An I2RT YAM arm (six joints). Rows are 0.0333 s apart.
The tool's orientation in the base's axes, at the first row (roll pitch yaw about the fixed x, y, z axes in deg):
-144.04, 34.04, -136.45
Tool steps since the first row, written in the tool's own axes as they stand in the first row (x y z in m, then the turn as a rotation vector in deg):
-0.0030, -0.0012, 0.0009, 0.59, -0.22, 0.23
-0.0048, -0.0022, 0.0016, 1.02, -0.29, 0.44
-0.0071, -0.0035, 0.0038, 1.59, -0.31, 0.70
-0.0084, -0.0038, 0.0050, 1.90, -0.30, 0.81
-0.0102, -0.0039, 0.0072, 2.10, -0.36, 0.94
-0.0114, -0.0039, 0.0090, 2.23, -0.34, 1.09
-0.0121, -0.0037, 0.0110, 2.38, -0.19, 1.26
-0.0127, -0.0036, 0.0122, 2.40, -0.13, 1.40
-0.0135, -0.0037, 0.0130, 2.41, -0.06, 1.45
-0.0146, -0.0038, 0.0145, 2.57, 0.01, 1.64
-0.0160, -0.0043, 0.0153, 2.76, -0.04, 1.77
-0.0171, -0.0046, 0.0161, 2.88, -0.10, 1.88
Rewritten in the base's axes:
0.0028, 0.0006, 0.0017, -0.12, -0.54, -0.38
0.0048, 0.0008, 0.0027, -0.20, -0.87, -0.72
0.0082, 0.0008, 0.0031, -0.34, -1.24, -1.21
0.0099, 0.0011, 0.0032, -0.45, -1.42, -1.46
0.0126, 0.0018, 0.0028, -0.46, -1.60, -1.63
0.0147, 0.0023, 0.0022, -0.43, -1.67, -1.81
0.0165, 0.0027, 0.0012, -0.45, -1.66, -2.08
0.0177, 0.0029, 0.0007, -0.37, -1.63, -2.22
0.0188, 0.0032, 0.0006, -0.37, -1.59, -2.29
0.0206, 0.0036, 0.0003, -0.34, -1.65, -2.54
0.0222, 0.0039, 0.0008, -0.35, -1.81, -2.71
0.0235, 0.0042, 0.0010, -0.32, -1.94, -2.82

